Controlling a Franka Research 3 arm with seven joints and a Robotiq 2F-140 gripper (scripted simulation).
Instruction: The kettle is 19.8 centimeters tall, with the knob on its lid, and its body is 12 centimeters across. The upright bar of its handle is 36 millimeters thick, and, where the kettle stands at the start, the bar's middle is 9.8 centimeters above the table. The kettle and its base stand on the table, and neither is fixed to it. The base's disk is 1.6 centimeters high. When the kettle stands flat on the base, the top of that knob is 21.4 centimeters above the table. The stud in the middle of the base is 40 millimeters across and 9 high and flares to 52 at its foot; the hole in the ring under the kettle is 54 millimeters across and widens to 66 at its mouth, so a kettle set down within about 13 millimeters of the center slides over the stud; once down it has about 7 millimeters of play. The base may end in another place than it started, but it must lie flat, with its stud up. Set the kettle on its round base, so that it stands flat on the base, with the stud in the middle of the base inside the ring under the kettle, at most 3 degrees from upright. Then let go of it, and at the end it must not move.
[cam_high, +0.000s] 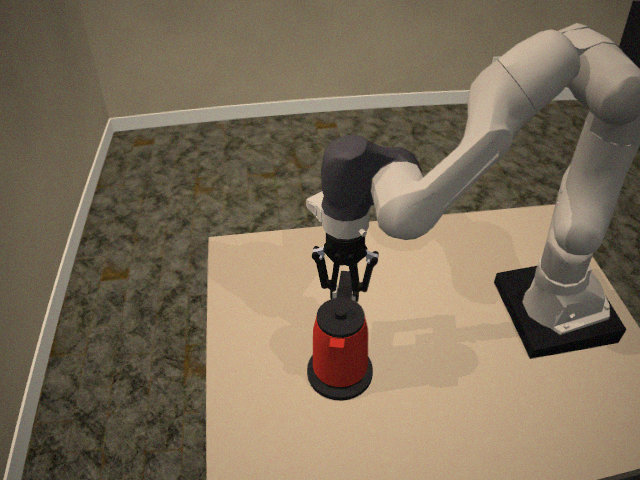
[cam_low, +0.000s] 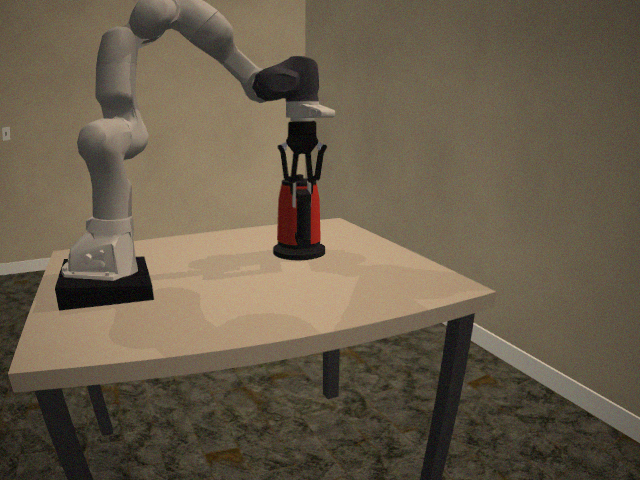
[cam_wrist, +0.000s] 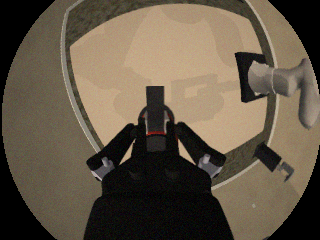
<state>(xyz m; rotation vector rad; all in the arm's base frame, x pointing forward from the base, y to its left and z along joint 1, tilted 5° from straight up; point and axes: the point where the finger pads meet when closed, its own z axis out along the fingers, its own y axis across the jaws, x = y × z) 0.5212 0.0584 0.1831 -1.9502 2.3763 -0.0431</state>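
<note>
The red kettle lies 60 mm below my hand, 30 mm to the left of it and 10 mm ahead of it. From my hand the other things lie so: round kettle base (170 mm below, 70 mm to the left, 10 mm ahead).
</note>
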